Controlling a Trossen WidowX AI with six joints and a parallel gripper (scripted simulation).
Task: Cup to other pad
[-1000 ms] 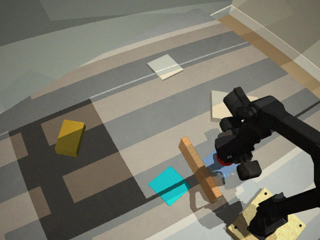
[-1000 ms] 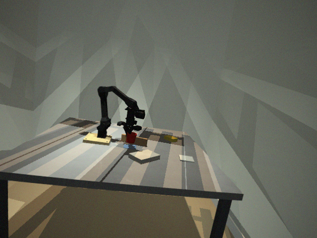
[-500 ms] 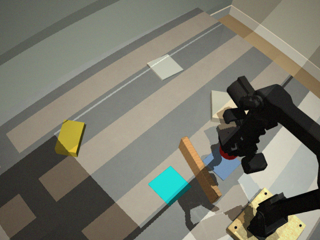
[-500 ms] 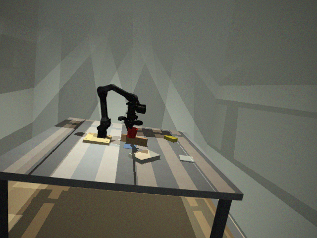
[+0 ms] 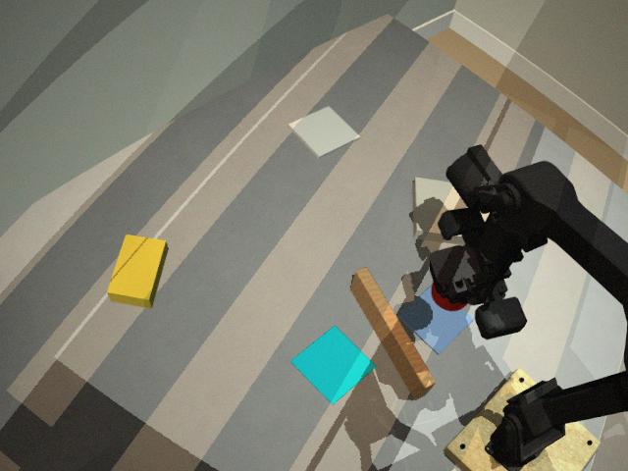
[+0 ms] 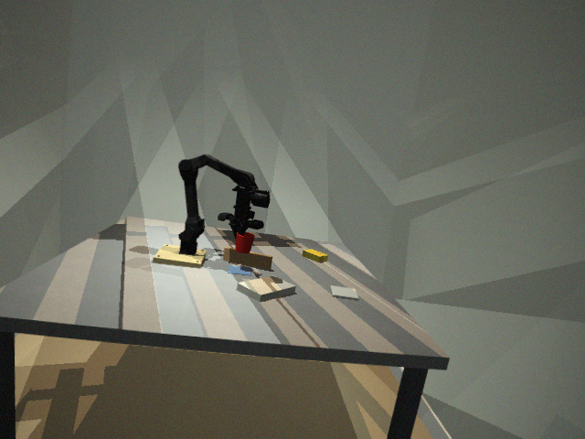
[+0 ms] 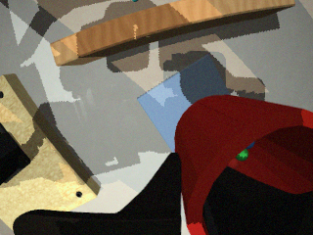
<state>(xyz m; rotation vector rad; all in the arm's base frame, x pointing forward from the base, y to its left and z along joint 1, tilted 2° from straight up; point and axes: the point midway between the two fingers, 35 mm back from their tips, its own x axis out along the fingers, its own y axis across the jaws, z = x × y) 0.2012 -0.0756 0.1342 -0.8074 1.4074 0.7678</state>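
My gripper tip is now 160 mm to the right of the teal pad, 130 mm above it and 80 mm short of it. The rest, counted from my gripper tip: red cup (30 mm ahead, 20 mm to the right); thick cream slab (210 mm to the right, 120 mm ahead, 110 mm below); wooden bar (100 mm below, 70 mm to the left, 50 mm ahead).
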